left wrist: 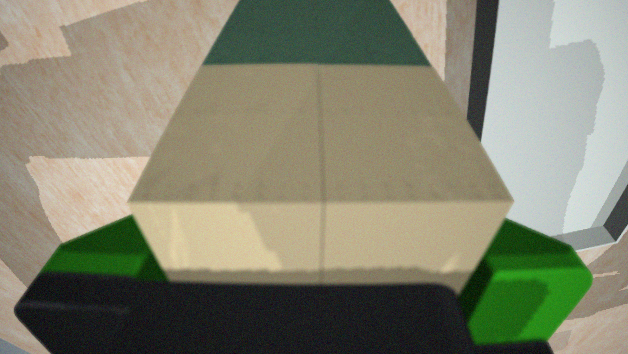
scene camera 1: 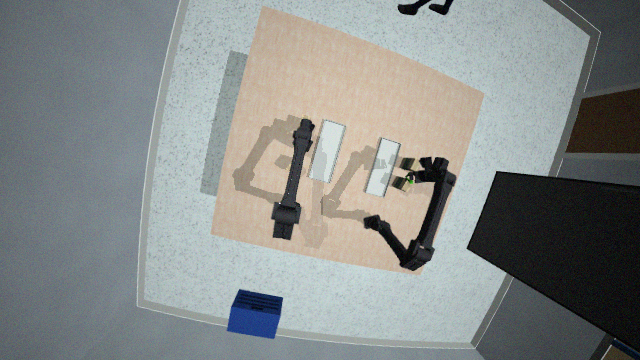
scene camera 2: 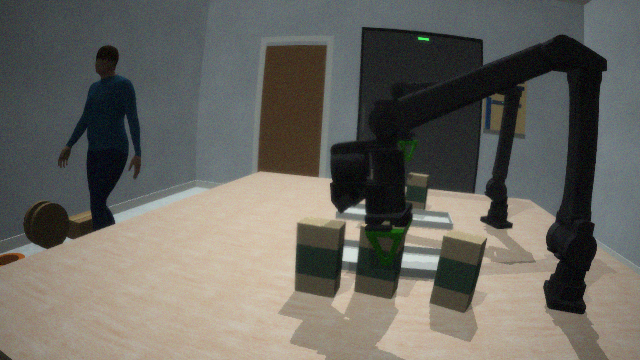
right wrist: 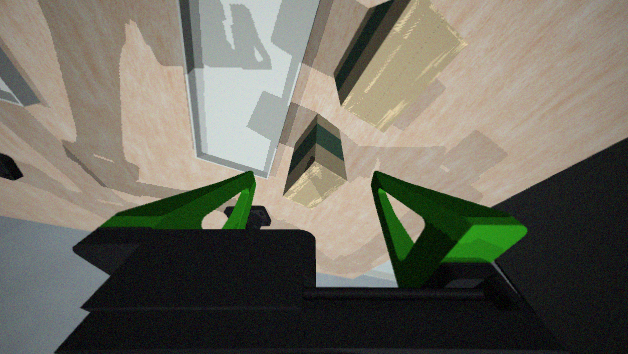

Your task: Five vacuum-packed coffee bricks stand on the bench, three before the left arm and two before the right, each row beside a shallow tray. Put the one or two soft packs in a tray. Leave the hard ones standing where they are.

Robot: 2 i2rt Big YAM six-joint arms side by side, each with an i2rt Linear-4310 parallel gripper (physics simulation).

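Where they show: left gripper, fingertip midpoint: (scene camera 2: 390,259); right gripper, fingertip midpoint: (scene camera 1: 412,176) (right wrist: 313,177); left arm's base, link origin: (scene camera 2: 562,299); right arm's base, link origin: (scene camera 1: 371,221) (scene camera 2: 495,223) (right wrist: 249,214).
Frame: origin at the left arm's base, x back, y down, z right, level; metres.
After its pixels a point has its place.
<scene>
Three beige coffee bricks with green bands stand in a row in scene camera 2: one at the left (scene camera 2: 319,260) {x -0.501, y -0.075, z -0.209 m}, a middle one (scene camera 2: 376,288) {x -0.405, y -0.018, z -0.152 m} (left wrist: 320,130) {x -0.445, y -0.117, z -0.134 m} and one at the right (scene camera 2: 457,270) {x -0.257, y -0.082, z -0.138 m}. My left gripper (scene camera 2: 387,247) {x -0.394, y -0.074, z -0.129 m} (left wrist: 320,250) is shut on the upper part of the middle brick, which stands upright on the bench. My right gripper (right wrist: 313,177) {x -0.582, y -0.191, z 0.537 m} (scene camera 2: 408,150) {x -0.582, y -0.191, z 0.537 m} is open and above two bricks, a nearer one (right wrist: 315,182) {x -0.538, y -0.140, z 0.571 m} and another (right wrist: 400,65) {x -0.673, y -0.140, z 0.545 m}. Shallow trays stand beside the rows, one by the left arm (scene camera 1: 327,150) (left wrist: 540,125) and one by the right (scene camera 1: 382,167) {x -0.558, y -0.003, z 0.421 m} (right wrist: 235,105) {x -0.487, y -0.003, z 0.431 m}.
The left arm (scene camera 1: 296,175) {x -0.262, y -0.450, z -0.079 m} hides its row in scene camera 1. The right arm (scene camera 1: 435,210) {x -0.444, y -0.498, z 0.529 m} reaches in beside its bricks. A person (scene camera 2: 110,115) stands beyond the bench. A blue box (scene camera 1: 255,315) stands on the floor.
</scene>
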